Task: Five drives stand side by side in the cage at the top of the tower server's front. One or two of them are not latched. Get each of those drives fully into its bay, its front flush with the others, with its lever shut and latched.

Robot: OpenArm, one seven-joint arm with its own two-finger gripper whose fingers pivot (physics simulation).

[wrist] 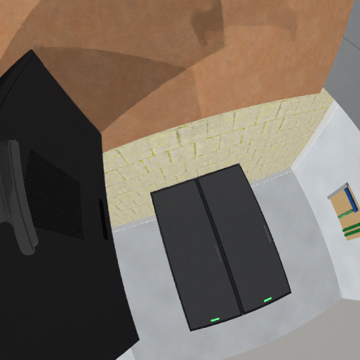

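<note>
The black tower server (67, 285) fills the left side of the wrist view. A panel with a fine mesh patch and a narrow slot shows on it. The five drives, their levers and the cage do not show in this view, so their seating and latches cannot be told. One dark grey finger of my gripper (21, 210) shows at the left edge, in front of the server's panel. The gripper is open, with nothing seen held at that finger. Its other finger is out of view, and whether the visible finger touches the panel cannot be told.
An orange-brown surface (270, 55) with arm shadows spans the top. Beyond its edge lies a pale yellow stone-patterned strip (215, 135). Two tall dark cabinets (192, 250) (245, 235) with green lights stand at the centre. A tan panel (341, 204) with blue and green strips is at the right.
</note>
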